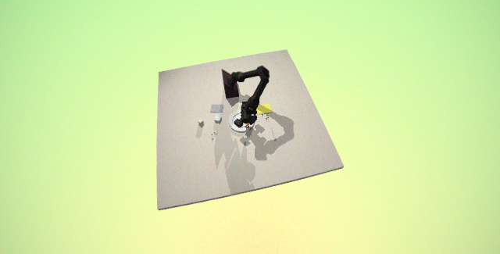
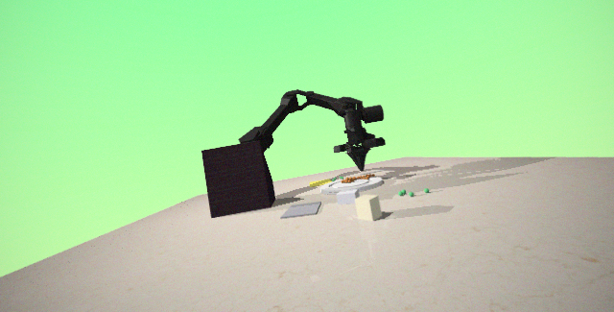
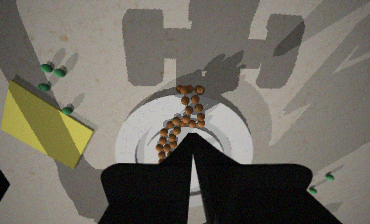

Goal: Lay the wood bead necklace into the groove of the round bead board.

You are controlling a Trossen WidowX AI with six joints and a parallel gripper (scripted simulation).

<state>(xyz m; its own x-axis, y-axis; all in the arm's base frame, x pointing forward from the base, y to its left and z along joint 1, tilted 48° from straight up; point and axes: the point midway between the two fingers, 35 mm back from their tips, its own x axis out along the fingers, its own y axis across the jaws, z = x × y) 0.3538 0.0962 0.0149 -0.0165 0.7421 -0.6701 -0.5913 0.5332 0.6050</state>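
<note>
My gripper tip is 50 mm past the round white bead board, 30 mm to the left of it and 30 mm above it. The rest, counted from my gripper tip: thin white strip: 100 mm ahead, 190 mm to the left, 40 mm below; then yellow card: 140 mm behind, 160 mm to the left, 40 mm below; then grey flat plate: 210 mm behind, 210 mm to the right, 40 mm below.
</note>
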